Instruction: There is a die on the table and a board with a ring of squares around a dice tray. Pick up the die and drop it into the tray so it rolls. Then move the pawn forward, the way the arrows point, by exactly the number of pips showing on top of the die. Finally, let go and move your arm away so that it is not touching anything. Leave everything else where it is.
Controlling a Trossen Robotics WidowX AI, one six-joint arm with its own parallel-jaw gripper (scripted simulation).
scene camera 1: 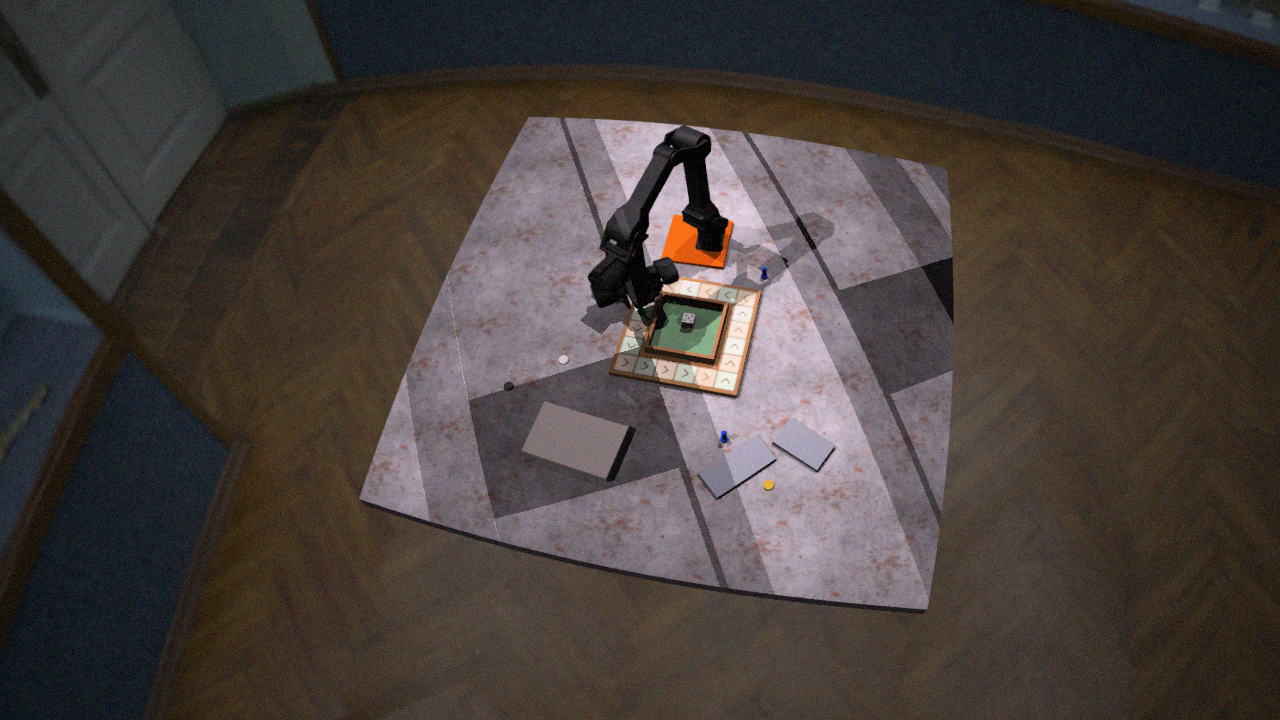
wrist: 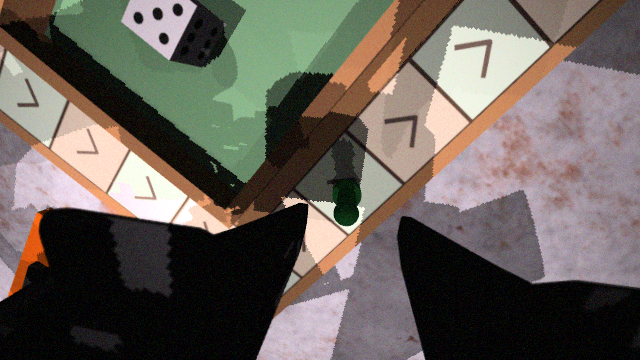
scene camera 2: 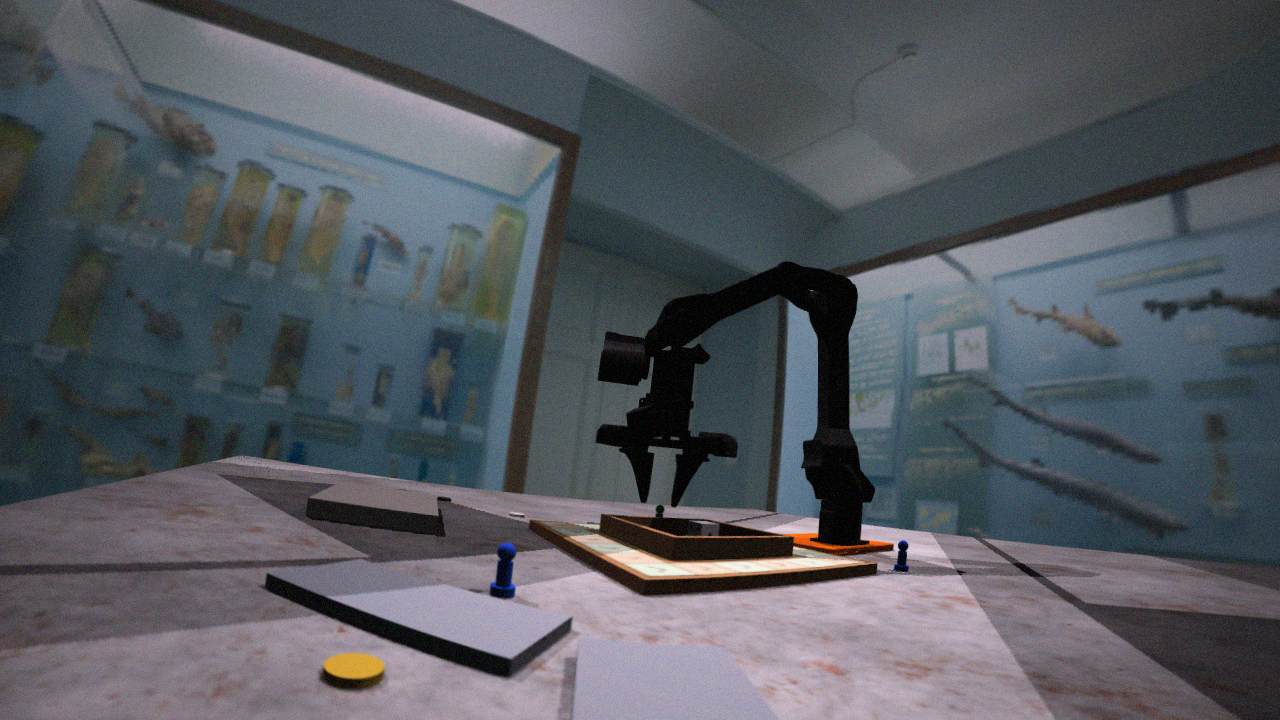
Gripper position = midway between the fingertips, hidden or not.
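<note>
I can see my gripper [scene camera 2: 658, 504], which appears again at [scene camera 1: 638, 304] and at [wrist: 352, 219]. A green pawn [wrist: 346, 195] is there too. I also see a tan slab [scene camera 1: 570, 439], though in the wrist view that slab is out of frame. And there is a blue pawn [scene camera 2: 503, 588].
</note>
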